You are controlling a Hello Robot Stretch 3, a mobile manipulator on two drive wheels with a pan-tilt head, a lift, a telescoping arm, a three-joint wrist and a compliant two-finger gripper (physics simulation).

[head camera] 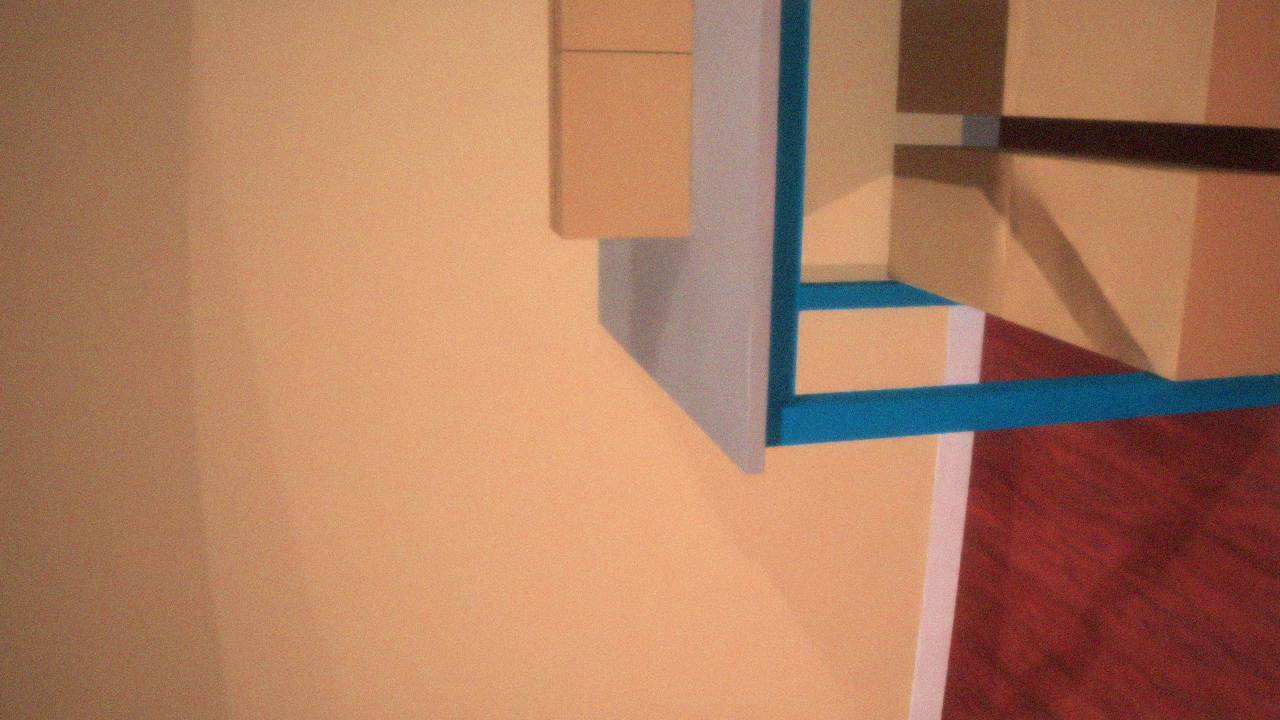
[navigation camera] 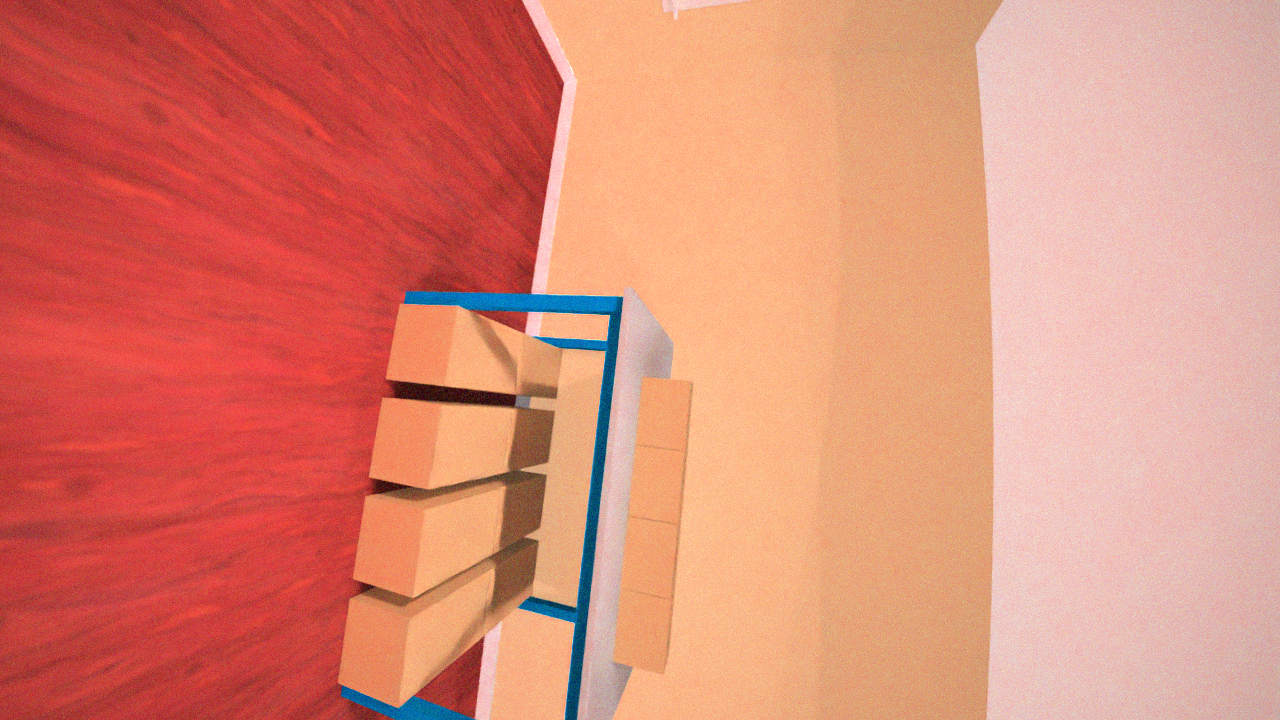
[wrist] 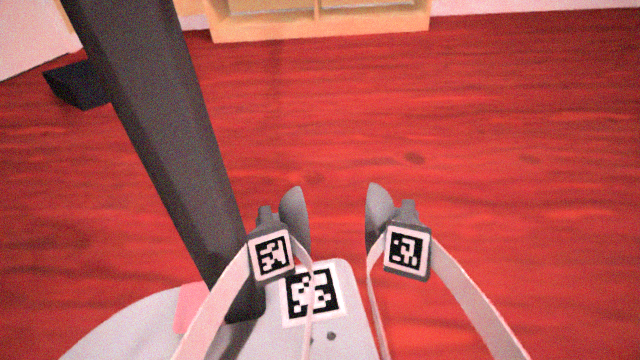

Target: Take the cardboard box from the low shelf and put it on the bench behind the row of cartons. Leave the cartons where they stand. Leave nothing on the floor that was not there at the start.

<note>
In view: my gripper (wrist: 335, 208) and a bench (head camera: 712, 318).
The bench is seen too in the navigation camera view (navigation camera: 637, 346).
</note>
